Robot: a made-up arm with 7 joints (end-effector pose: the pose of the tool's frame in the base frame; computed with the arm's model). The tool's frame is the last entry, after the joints.
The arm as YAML. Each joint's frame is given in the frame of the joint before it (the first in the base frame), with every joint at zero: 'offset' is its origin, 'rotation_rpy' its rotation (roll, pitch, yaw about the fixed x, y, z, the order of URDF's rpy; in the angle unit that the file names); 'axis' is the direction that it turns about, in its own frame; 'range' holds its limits. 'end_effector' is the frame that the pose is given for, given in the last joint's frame.
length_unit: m
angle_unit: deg
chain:
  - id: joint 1
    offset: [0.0, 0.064, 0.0]
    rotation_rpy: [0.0, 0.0, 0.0]
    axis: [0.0, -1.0, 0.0]
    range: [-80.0, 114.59]
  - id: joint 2
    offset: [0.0, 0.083, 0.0]
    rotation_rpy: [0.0, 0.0, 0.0]
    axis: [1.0, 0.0, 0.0]
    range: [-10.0, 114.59]
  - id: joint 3
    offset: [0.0, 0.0, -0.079]
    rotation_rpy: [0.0, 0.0, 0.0]
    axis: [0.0, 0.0, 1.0]
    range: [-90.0, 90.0]
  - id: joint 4
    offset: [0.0, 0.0, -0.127]
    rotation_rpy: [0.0, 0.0, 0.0]
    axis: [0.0, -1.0, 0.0]
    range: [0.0, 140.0]
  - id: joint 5
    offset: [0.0, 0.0, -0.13]
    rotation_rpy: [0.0, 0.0, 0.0]
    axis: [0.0, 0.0, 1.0]
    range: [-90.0, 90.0]
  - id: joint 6
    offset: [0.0, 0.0, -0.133]
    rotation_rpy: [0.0, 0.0, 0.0]
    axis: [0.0, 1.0, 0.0]
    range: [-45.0, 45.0]
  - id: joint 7
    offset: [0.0, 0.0, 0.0]
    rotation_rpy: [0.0, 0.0, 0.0]
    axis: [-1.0, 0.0, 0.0]
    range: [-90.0, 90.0]
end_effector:
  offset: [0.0, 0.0, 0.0]
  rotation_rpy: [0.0, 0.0, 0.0]
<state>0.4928 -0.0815 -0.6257 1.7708 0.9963 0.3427 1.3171</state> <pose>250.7 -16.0 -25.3 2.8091 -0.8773 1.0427</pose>
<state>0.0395 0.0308 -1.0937 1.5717 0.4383 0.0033 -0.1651</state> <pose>129.1 -80.2 -207.9 -1.3758 -1.1816 0.4490</pose>
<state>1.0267 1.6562 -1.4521 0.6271 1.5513 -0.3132 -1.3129</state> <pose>109.5 577.5 -44.9 3.1009 -1.1753 -0.8252</pose>
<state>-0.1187 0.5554 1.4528 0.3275 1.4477 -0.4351 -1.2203</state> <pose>-30.6 458.3 -341.1 0.2192 -0.5387 -2.9485</pose>
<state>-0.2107 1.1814 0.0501 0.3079 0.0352 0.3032 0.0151</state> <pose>42.4 571.0 -182.6 1.1606 0.1315 0.0278</pose>
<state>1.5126 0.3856 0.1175 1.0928 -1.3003 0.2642 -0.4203</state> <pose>305.7 295.3 214.5 3.0215 -0.4589 -1.2797</pose>
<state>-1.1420 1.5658 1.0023 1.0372 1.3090 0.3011 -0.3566</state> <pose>222.7 487.7 -32.2 1.0434 -1.0363 -0.1139</pose>
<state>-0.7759 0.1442 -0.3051 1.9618 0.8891 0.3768 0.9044</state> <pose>84.9 89.9 -244.6 -1.8800 -0.3244 0.6175</pose>
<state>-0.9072 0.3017 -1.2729 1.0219 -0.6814 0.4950 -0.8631</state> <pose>-267.8 44.2 -293.0 0.4785 -0.2789 -1.7223</pose>
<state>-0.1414 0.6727 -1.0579 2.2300 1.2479 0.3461 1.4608</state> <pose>80.1 33.3 -160.9 -2.8413 -0.4694 0.0087</pose>
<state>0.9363 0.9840 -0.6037 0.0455 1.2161 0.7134 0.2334</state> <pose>219.4 533.6 -149.3 -0.3182 -0.5393 1.1028</pose>
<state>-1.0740 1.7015 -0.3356 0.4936 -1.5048 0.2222 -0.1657</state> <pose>70.4 586.2 -95.6 -1.0240 0.3058 2.8338</pose>
